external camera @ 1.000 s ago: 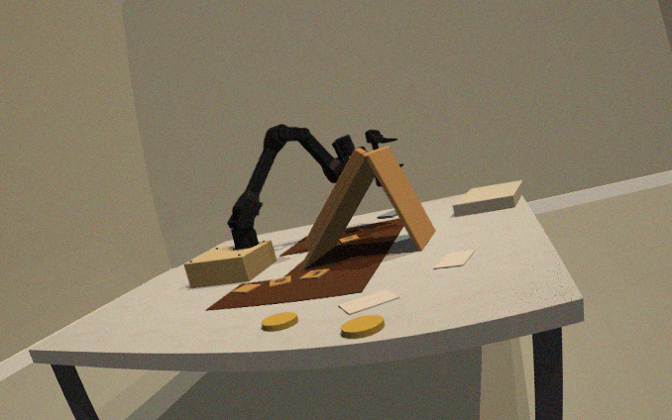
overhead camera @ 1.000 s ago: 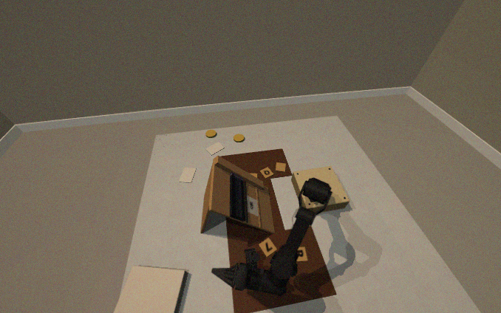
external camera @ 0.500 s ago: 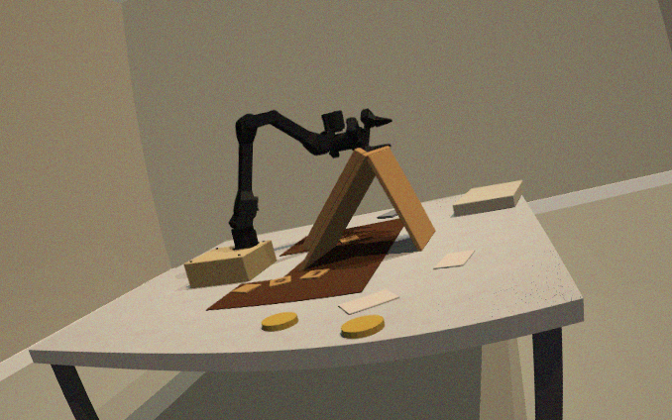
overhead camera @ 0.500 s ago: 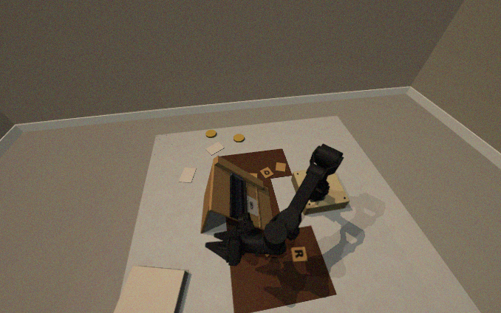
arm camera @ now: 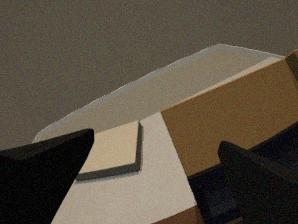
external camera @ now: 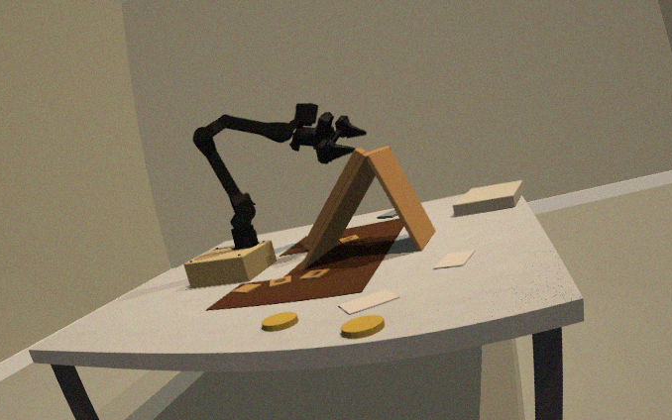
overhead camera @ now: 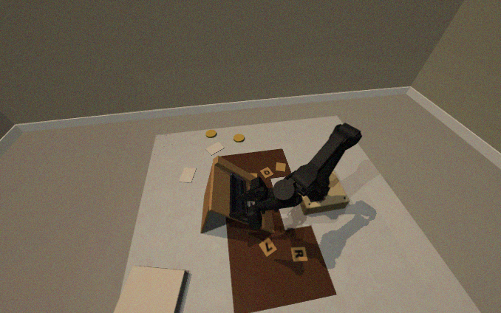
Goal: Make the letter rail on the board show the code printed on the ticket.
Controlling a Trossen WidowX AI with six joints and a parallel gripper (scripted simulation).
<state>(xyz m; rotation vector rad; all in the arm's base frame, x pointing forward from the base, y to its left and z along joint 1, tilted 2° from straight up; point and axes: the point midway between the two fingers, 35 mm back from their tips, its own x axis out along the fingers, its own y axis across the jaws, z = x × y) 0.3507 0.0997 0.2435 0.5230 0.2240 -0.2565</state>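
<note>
My gripper tip is now 80 mm past the white ticket, 90 mm to the left of it and 180 mm above it. The rest, counted from my gripper tip: flat beige box (360 mm ahead, 200 mm to the left, 270 mm below); brown mat (190 mm behind, 120 mm to the right, 290 mm below).
</note>
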